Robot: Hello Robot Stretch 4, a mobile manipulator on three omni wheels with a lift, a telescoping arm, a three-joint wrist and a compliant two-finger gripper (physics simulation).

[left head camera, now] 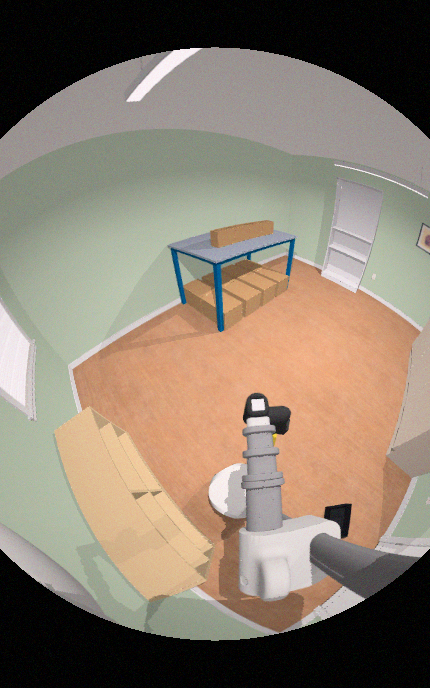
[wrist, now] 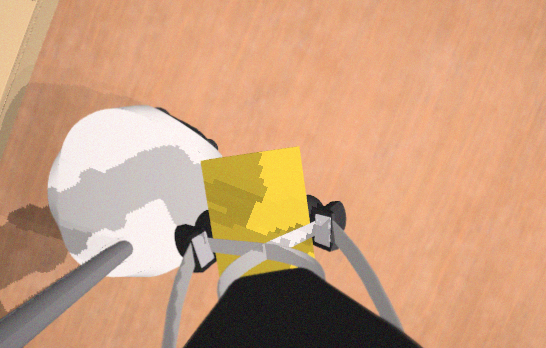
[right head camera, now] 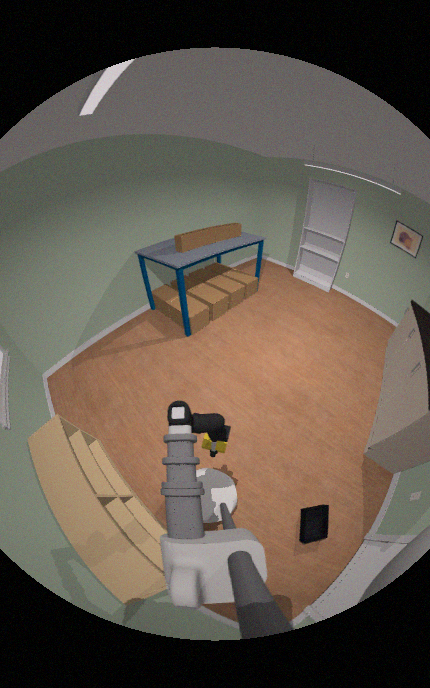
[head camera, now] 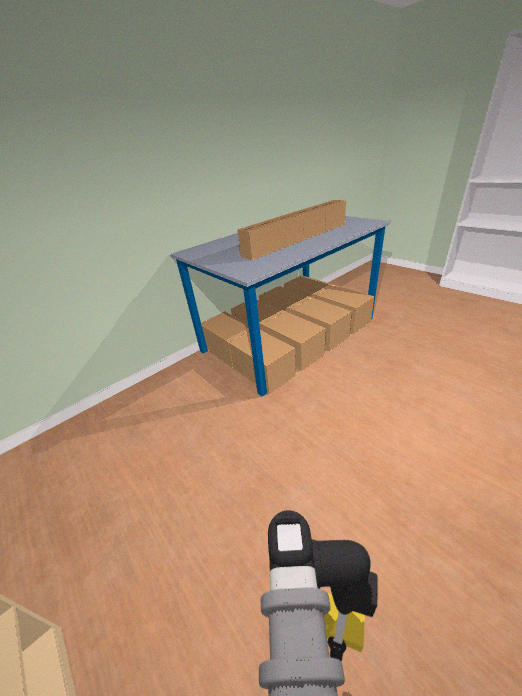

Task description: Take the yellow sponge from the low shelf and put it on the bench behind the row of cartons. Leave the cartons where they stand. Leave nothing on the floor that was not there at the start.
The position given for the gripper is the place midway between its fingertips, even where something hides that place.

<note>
In view: the gripper (head camera: 338,622), a yellow sponge (head camera: 353,637), a black flat object (right head camera: 313,520), a grey bench with blue legs (head camera: 221,258), a low wooden shelf (left head camera: 159,550) and a white shelf unit (right head camera: 329,206).
The yellow sponge also shows in the wrist view (wrist: 256,197). The gripper shows as well in the wrist view (wrist: 260,221). The grey bench with blue legs shows as well in the left head camera view (left head camera: 198,246) and in the right head camera view (right head camera: 163,252). The wrist view does not show the black flat object: it is out of frame. The head camera view misses the black flat object: it is out of frame.
</note>
